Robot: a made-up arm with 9 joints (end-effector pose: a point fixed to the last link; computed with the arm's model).
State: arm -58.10 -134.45 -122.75 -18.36 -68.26 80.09 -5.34 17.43 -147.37
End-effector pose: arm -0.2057 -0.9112 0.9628 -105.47 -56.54 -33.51
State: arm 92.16 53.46 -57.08 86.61 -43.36 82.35 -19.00 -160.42 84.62
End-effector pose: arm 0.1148 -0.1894 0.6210 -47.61 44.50 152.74
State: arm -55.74 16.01 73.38 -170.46 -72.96 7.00 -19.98 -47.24 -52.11
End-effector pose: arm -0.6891 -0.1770 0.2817 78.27 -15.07 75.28
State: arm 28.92 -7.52 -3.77 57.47 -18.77 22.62 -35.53 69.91 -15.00
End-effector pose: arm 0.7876 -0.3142 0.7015 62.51 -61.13 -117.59
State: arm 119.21 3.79 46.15 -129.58 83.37 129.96 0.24 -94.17 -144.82
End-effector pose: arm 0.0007 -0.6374 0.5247 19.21 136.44 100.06
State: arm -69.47 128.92 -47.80 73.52 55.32 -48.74 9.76 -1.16 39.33
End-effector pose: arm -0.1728 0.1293 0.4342 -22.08 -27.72 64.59
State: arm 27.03 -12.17 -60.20 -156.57 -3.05 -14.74 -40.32 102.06 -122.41
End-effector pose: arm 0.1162 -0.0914 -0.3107 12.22 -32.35 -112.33
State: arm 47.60 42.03 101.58 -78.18 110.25 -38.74 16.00 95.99 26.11
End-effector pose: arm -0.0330 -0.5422 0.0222 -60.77 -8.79 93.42
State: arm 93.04 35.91 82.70 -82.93 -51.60 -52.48 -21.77 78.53 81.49
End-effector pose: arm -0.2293 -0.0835 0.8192 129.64 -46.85 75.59
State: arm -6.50 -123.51 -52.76 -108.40 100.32 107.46 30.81 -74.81 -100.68
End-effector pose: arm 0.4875 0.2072 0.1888 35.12 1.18 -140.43
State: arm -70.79 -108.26 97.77 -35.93 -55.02 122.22 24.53 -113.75 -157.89
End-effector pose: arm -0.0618 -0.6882 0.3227 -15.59 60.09 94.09
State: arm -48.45 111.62 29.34 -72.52 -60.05 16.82 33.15 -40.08 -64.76
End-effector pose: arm -0.1673 0.4205 0.4897 68.91 -130.36 75.43
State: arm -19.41 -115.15 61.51 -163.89 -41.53 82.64 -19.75 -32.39 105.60
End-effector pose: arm -0.3355 -0.2681 0.0413 19.98 10.88 -88.52
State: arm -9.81 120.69 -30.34 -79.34 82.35 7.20 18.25 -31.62 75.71
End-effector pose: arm -0.3189 0.0082 0.4882 59.52 96.18 38.78
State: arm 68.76 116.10 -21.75 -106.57 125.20 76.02 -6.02 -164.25 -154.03
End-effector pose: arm -0.1893 0.3043 0.9162 165.21 -34.13 25.65
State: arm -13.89 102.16 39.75 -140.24 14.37 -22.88 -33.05 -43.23 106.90
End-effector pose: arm -0.0971 0.0160 0.3630 66.09 34.80 -10.47
